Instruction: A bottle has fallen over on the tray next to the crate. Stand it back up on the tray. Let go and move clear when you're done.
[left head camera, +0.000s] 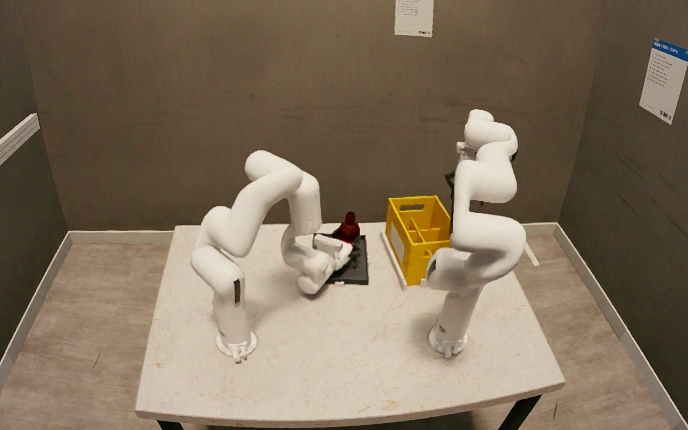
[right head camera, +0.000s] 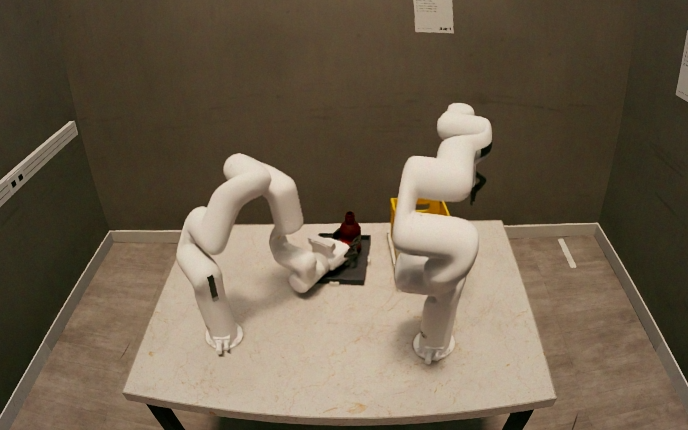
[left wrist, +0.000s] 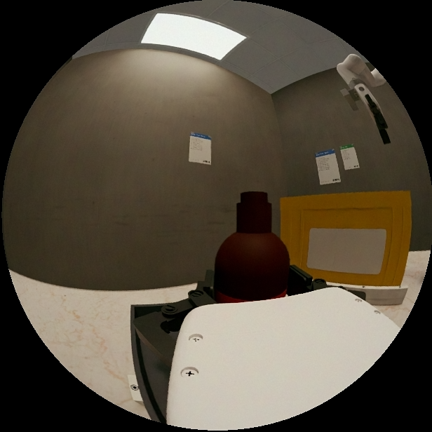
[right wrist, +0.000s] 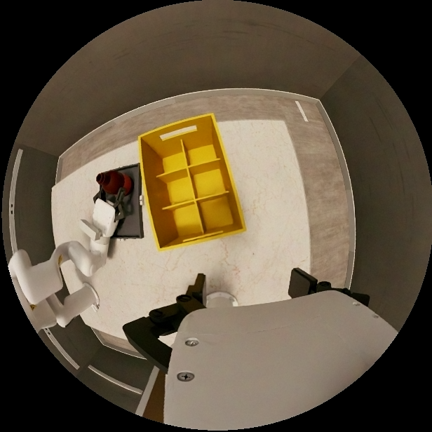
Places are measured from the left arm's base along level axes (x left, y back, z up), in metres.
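Pixels of known places: left gripper, fingertip midpoint: (left head camera: 348, 234) (right head camera: 349, 234); left arm's base, origin of the base link: (left head camera: 236, 342) (right head camera: 224, 336); right arm's base, origin of the base link: (left head camera: 448, 339) (right head camera: 434, 344).
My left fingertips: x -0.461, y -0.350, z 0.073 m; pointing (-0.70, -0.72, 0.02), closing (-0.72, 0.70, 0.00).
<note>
Ahead of a thing's pixels: the offset from my left fingertips to its top centre. "pt": to the spot under its first point. Level surfaces: height alone.
The dark red bottle @[dx -0.002, dy -0.002, dz +0.087 m] (left head camera: 349, 230) (right head camera: 350, 230) (left wrist: 252, 255) (right wrist: 114, 181) is upright, neck up, over the back part of the black tray @[dx +0.044, dy +0.043, dz -0.048 m] (left head camera: 355, 279) (right head camera: 350, 280) (right wrist: 131, 231). Its base is hidden, so I cannot tell whether it touches the tray. My left gripper (left head camera: 350, 244) (right head camera: 350, 245) (left wrist: 251, 281) is low and level, shut on the bottle, with one finger on each side of its body. My right gripper (right wrist: 250, 285) is open and empty, high up at the right. The yellow crate @[dx -0.230, dy +0.107, dz +0.101 m] (left head camera: 416, 253) (left wrist: 295, 201) (right wrist: 232, 192) stands to the right of the tray.
The crate has six compartments with thin dividers. A white strip @[pt dx -0.123, dy +0.133, dz -0.049 m] (left head camera: 394, 263) (left wrist: 395, 295) runs along its side facing the tray. The right arm (left head camera: 487, 238) (right head camera: 436, 233) rises in front of the crate and partly hides it. A wall is behind the table @[dz -0.073 m] (left head camera: 304, 365).
</note>
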